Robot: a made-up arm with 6 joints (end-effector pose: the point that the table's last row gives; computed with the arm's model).
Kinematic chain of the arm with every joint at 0, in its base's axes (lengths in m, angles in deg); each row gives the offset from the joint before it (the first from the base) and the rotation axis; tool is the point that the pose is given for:
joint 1: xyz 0 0 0.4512 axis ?
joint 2: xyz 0 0 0 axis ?
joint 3: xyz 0 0 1.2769 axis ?
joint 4: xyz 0 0 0 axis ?
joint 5: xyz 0.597 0 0 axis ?
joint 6: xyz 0 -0.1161 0 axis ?
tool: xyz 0 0 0
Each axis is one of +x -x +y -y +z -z.
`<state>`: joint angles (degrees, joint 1 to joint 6).
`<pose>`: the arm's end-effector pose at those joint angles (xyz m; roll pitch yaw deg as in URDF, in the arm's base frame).
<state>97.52 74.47 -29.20 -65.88 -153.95 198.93</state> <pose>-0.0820 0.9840 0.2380 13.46 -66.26 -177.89</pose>
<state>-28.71 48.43 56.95 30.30 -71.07 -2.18</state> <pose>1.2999 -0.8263 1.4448 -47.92 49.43 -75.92</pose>
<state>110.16 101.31 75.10 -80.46 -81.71 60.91</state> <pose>-0.5806 1.6374 -0.1656 54.25 12.17 -163.18</pose>
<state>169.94 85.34 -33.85 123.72 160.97 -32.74</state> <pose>-1.0607 0.1227 -0.0133 118.69 -66.00 -148.23</pose>
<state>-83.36 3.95 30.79 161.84 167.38 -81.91</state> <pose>0.1795 -0.5875 2.0269 61.02 38.74 91.63</pose>
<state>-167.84 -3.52 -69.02 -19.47 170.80 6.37</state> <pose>-0.1540 0.0788 1.1664 143.74 -73.90 23.24</pose>
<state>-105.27 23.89 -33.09 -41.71 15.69 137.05</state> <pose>-0.2884 -0.7274 1.0760 -106.67 44.20 -119.81</pose>
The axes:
joint 1: +z
joint 2: +y
joint 3: -y
joint 4: -x
joint 5: -y
joint 6: -x

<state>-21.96 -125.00 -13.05 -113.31 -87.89 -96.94</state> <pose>-1.0682 0.4802 0.3124 76.73 6.53 90.56</pose>
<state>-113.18 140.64 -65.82 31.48 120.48 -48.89</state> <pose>-0.1888 -0.1893 -0.3243 138.49 62.13 -38.89</pose>
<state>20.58 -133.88 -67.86 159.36 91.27 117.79</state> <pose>-0.7077 -0.1497 0.1282 71.20 23.61 43.20</pose>
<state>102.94 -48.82 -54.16 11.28 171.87 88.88</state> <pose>0.1926 -0.3298 1.2590 102.66 -13.31 -78.69</pose>
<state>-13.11 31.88 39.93 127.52 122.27 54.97</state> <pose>1.2360 -0.2153 1.7103 -130.44 35.78 111.14</pose>
